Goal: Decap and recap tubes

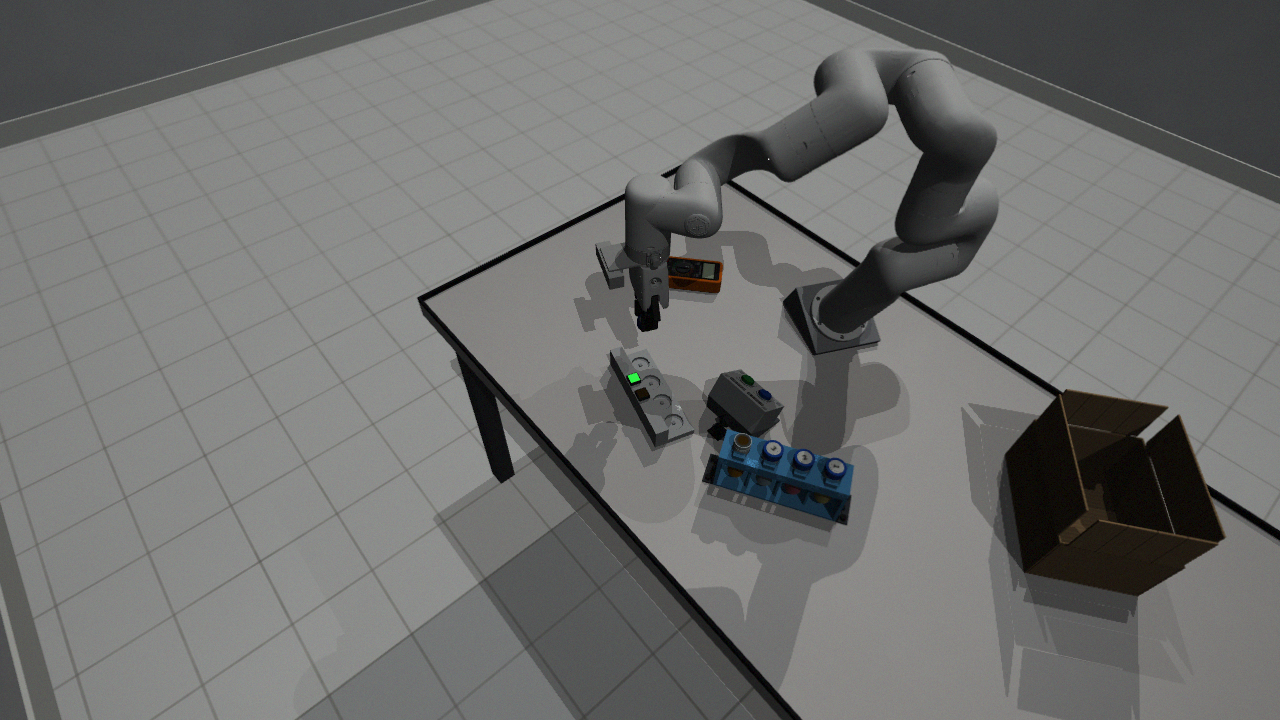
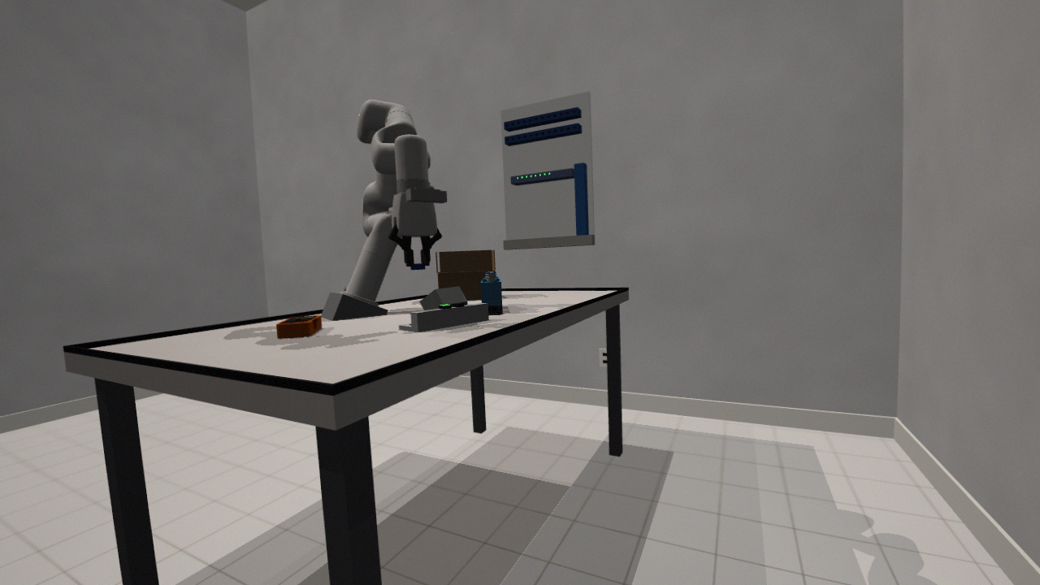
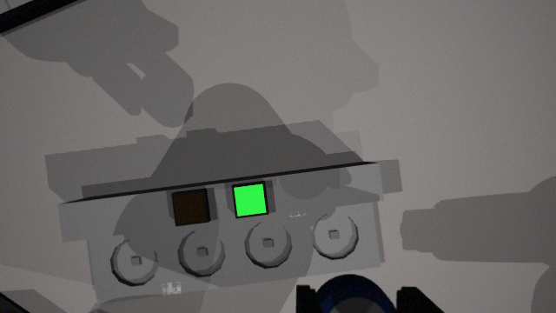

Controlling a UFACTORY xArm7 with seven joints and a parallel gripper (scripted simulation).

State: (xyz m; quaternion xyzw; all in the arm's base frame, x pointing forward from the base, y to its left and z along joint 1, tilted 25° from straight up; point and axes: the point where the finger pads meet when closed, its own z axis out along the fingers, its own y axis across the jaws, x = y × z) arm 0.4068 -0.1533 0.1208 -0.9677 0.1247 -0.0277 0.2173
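Right now the cap 3 is 33 cm to the left of my hand, 6 cm below it and 6 cm behind it. Also, from my hand: key housing: 18 cm to the left, 12 cm below, 12 cm behind; green key: 16 cm to the left, 14 cm behind, 11 cm below; cap 4: 2 cm below.
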